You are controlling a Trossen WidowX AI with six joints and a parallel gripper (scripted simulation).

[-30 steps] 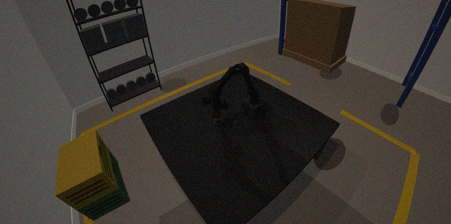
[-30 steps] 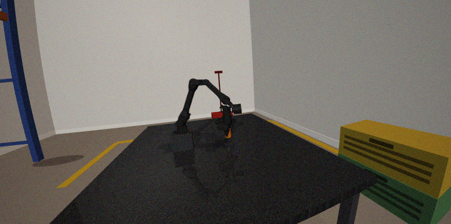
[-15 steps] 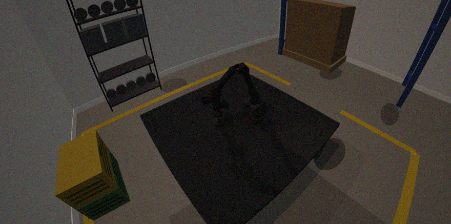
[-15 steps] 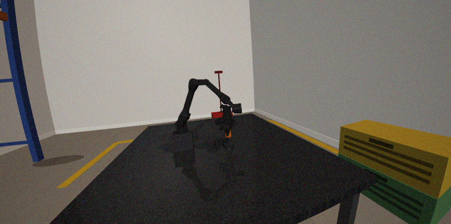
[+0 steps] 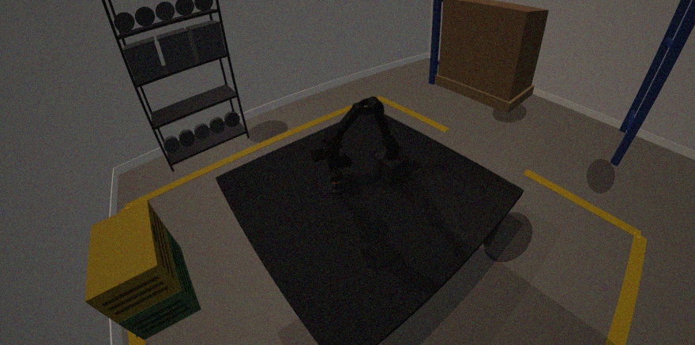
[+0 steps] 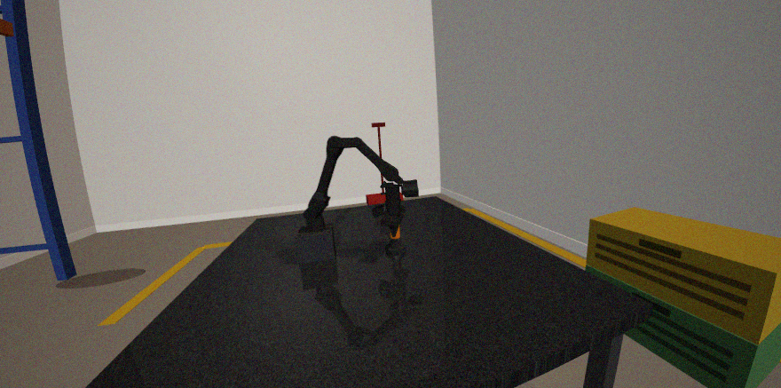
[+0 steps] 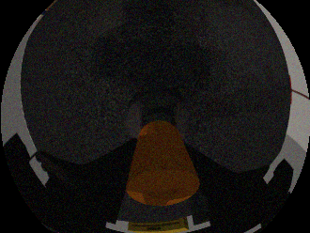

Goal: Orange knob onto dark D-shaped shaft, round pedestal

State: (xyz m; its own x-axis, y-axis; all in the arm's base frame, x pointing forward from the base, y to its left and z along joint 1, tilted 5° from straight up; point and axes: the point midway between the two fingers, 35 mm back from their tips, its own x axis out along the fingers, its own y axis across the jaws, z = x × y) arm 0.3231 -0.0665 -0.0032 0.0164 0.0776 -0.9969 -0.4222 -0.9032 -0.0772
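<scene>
The orange knob lies 2 cm above my gripper tip. Round my gripper tip: round pedestal 4 cm below.
</scene>
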